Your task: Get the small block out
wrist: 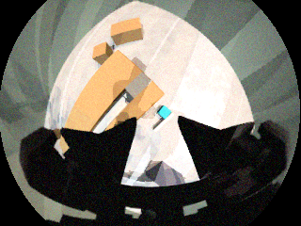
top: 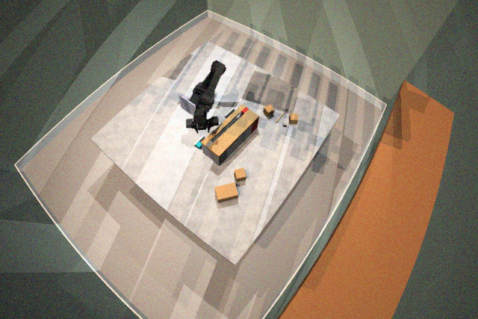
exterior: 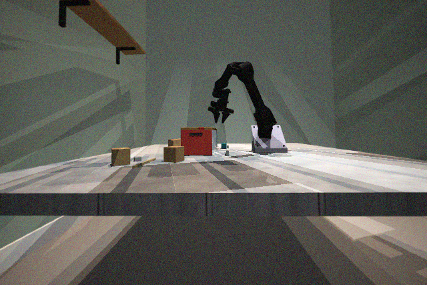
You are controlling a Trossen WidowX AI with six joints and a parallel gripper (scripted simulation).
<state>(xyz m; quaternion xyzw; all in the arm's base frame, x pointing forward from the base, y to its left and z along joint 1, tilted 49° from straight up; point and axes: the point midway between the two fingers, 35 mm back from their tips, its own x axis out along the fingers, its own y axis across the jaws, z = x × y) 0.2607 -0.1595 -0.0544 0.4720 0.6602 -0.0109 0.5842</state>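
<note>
Right now the teal block is 150 mm below my gripper tip, 30 mm behind it and 20 mm to the right of it. From my gripper tip the other things lie so: tan-topped box (160 mm to the left, 100 mm below, 40 mm ahead); tan cube (300 mm ahead, 140 mm below); flat tan block (320 mm ahead, 140 mm to the right, 140 mm below).
</note>
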